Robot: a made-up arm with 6 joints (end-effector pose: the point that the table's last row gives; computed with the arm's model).
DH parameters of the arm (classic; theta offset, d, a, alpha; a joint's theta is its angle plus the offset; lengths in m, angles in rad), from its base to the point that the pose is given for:
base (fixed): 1.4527 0 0.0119 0
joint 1: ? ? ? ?
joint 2: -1.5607 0 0.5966 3.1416
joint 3: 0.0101 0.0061 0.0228 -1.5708
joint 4: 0 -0.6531 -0.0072 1.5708
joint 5: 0 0.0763 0.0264 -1.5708
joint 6: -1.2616 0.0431 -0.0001 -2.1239
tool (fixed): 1.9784 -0.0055 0 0
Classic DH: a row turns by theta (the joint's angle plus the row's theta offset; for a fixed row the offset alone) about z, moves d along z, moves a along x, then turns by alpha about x.
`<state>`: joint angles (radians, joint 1 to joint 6).
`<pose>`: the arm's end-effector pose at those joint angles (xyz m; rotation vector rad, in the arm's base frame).
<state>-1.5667 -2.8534 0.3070 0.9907 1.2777 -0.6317</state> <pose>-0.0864 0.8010 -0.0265 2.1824 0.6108 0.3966</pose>
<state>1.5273 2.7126 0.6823 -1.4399 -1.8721 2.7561</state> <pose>0.0401 -0.0974 -0.5310 0.1261 -0.7192 -2.4707</pose>
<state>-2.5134 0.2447 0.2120 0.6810 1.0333 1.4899</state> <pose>-0.6669 -0.3630 1.2219 1.1052 -1.9120 1.5848</pose>
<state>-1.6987 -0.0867 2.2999 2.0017 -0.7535 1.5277</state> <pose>0.1403 0.5591 1.5918 -0.9512 -0.7068 1.8715</pose>
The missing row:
joint 1: -1.4527 0.6161 0.0033 -1.5708
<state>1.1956 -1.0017 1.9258 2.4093 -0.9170 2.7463</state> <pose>-0.4935 -1.0175 1.0433 -1.1149 2.1471 -0.5311</pose>
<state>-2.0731 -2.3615 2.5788 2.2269 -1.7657 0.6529</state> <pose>0.1591 0.1552 -0.4563 -0.2080 -2.0377 -0.6390</pose>
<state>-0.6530 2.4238 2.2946 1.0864 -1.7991 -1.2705</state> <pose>0.8565 -0.6565 0.1753 0.9975 1.1790 -1.8316</pose>
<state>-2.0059 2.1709 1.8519 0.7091 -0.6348 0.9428</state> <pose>-0.5100 -0.9904 0.1768 0.4950 2.5141 -0.7087</pose>
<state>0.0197 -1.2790 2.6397 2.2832 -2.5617 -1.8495</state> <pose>-1.0130 0.0295 0.2416 -1.7775 0.9283 -0.9707</pose>
